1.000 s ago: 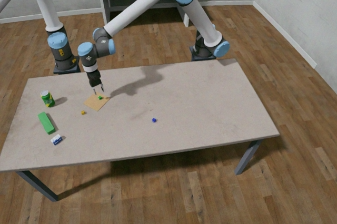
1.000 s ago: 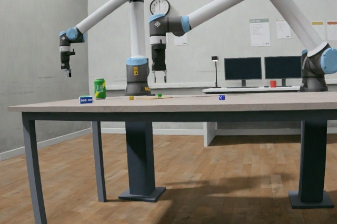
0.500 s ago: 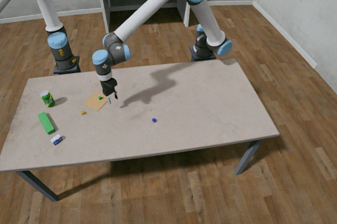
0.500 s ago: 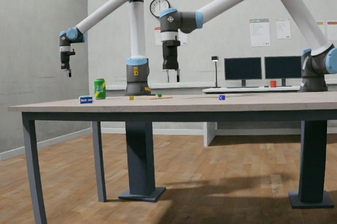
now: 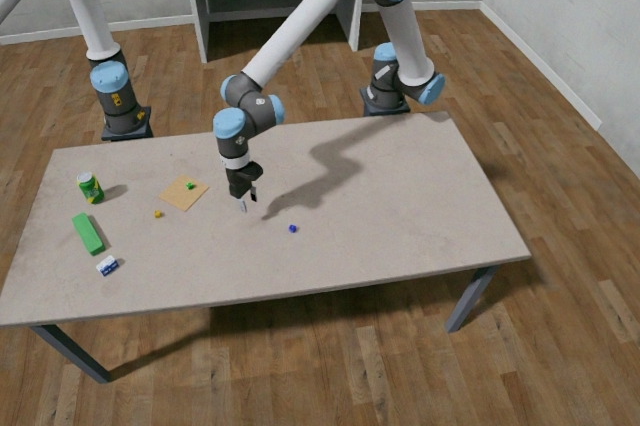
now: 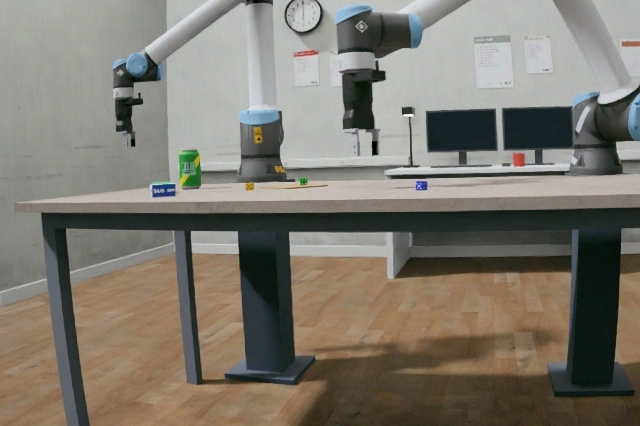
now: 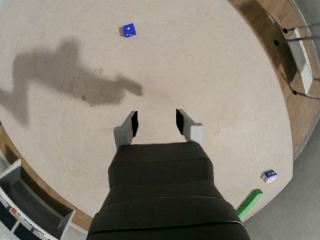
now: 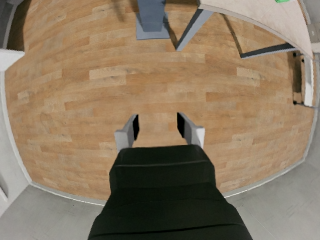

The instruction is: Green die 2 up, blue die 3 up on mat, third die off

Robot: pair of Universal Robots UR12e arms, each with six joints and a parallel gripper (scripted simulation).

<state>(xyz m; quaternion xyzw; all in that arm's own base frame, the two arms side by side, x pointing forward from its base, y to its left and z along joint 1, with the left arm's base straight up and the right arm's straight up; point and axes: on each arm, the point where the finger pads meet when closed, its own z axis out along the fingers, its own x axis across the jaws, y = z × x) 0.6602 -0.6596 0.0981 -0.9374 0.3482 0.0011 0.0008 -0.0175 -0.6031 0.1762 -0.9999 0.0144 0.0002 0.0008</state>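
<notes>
Right now my left hand is 70 mm short of the blue die, 140 mm to the right of it and 90 mm above it. Round my left hand: yellow die 70 mm behind, 340 mm to the right, 90 mm below; green die 190 mm behind, 220 mm to the right, 80 mm below; tan mat 170 mm behind, 250 mm to the right, 100 mm below.
</notes>
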